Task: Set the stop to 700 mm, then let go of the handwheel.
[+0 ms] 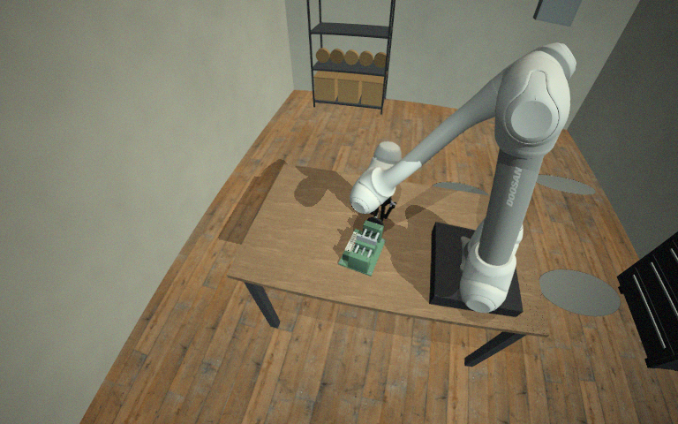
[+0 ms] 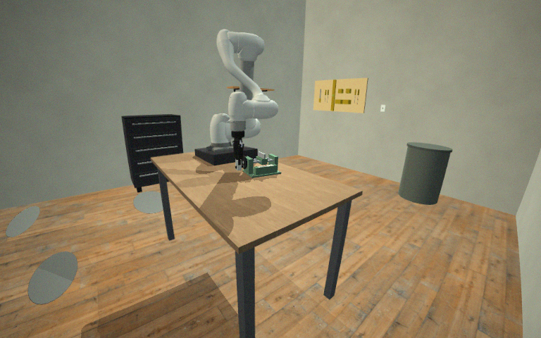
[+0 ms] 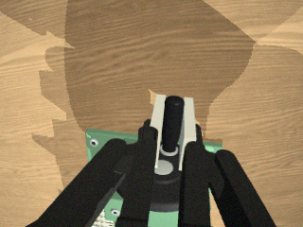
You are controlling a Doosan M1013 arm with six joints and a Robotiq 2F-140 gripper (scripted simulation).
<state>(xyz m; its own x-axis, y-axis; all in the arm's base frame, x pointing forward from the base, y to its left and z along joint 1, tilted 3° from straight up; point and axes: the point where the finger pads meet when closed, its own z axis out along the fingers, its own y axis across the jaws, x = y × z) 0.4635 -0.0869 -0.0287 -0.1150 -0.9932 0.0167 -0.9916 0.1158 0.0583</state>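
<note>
Right now my hand is 20 mm above the black crank handle. From my hand the other things lie so: green stop fixture 150 mm to the left, 30 mm ahead, 30 mm above.
</note>
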